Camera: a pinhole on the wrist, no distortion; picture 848 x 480 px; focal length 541.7 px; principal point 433.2 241.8 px. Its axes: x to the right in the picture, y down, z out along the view. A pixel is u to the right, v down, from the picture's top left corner.
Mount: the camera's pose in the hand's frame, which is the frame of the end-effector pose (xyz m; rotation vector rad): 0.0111 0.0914 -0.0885 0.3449 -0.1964 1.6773
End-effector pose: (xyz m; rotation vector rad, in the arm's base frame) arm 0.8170 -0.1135 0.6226 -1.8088 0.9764 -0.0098
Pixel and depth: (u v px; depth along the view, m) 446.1 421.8 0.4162
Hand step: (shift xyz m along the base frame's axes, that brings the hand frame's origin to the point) 0.1136 0.3011 -0.0717
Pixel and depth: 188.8 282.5 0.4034
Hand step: 0.2594 0.1800 0.0411
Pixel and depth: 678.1 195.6 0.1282
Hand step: -0.0224 0.0064 -0.1185
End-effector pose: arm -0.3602 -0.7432 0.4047 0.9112 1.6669 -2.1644
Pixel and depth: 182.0 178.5 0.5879
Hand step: -0.4417 -0.2088 0.2131
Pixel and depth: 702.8 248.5 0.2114
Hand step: 0.0045 -0.1701 -0.0852
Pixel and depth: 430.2 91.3 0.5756
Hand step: -0.3622 -0.3496 -0.0212
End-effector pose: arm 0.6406 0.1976 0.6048 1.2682 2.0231 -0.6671
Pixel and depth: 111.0 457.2 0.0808
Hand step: 0.0096 0.0213 0.0212
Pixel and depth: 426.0 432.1 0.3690
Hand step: 0.0454 -0.2520 -0.1146
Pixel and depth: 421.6 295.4 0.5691
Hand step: 0.0044 -0.3489 -0.3001
